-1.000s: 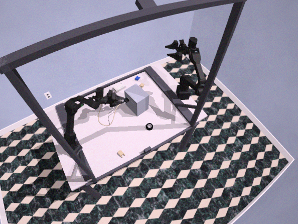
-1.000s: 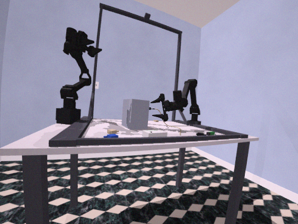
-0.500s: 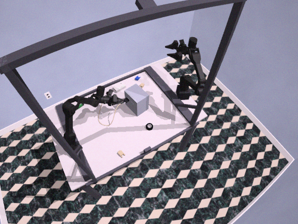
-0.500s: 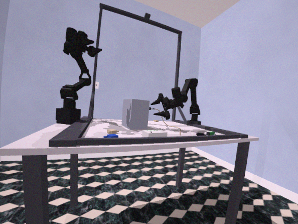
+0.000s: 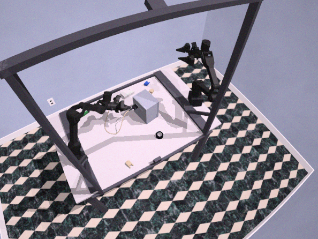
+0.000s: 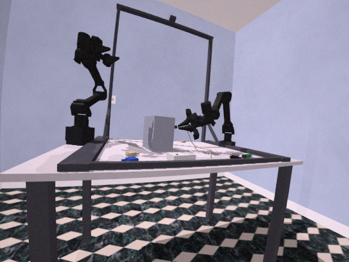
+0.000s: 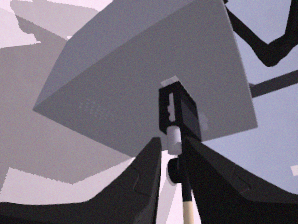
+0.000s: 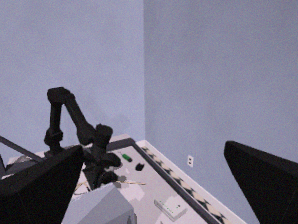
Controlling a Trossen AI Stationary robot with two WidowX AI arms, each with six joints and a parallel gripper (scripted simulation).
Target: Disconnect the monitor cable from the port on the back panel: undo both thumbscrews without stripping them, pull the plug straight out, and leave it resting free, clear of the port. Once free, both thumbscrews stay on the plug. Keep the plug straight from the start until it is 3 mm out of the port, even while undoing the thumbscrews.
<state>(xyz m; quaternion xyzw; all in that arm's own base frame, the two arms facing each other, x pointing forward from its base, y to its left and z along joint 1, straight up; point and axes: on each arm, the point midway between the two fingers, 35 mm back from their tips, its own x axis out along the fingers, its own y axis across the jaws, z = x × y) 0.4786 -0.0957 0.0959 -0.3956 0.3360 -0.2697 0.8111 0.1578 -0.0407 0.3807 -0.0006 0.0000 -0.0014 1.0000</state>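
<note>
Right now the grey box is 3 cm behind my left hand, 14 cm to the right of it and 5 cm below it.
</note>
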